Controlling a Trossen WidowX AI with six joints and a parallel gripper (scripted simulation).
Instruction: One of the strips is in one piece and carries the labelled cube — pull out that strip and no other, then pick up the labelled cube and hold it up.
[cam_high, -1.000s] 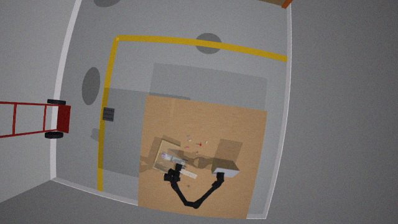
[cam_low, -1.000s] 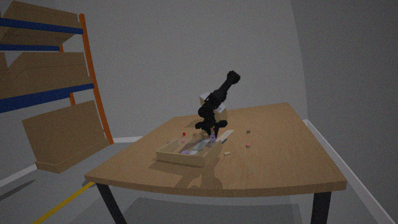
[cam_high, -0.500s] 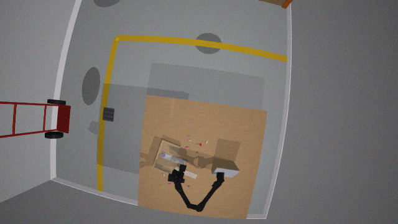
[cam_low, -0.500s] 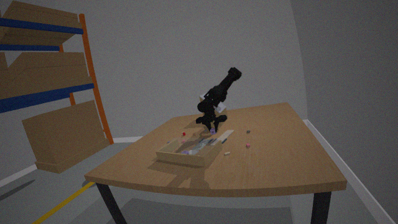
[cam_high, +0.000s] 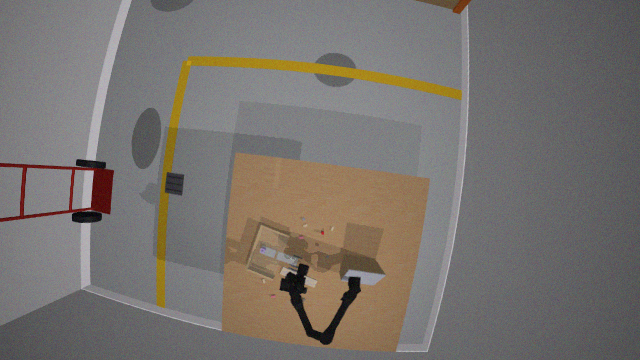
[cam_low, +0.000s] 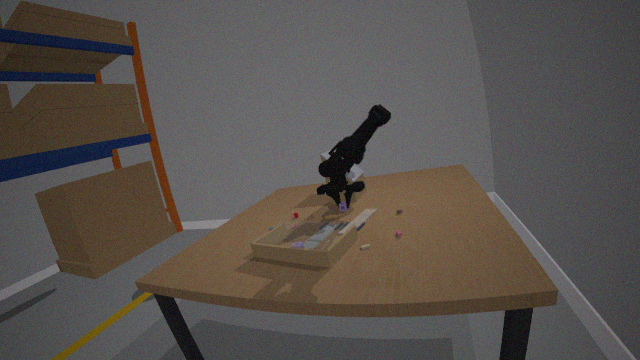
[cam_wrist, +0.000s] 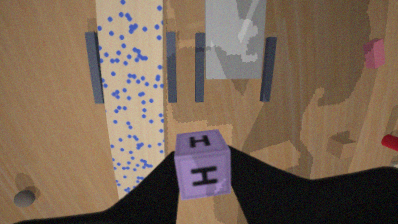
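Right now the pale grey strip is 100 mm ahead of my gripper tip, 70 mm to the right of it and 50 mm below it. The rest, counted from my gripper tip: red block (260 mm to the right, 130 mm behind, 40 mm below).
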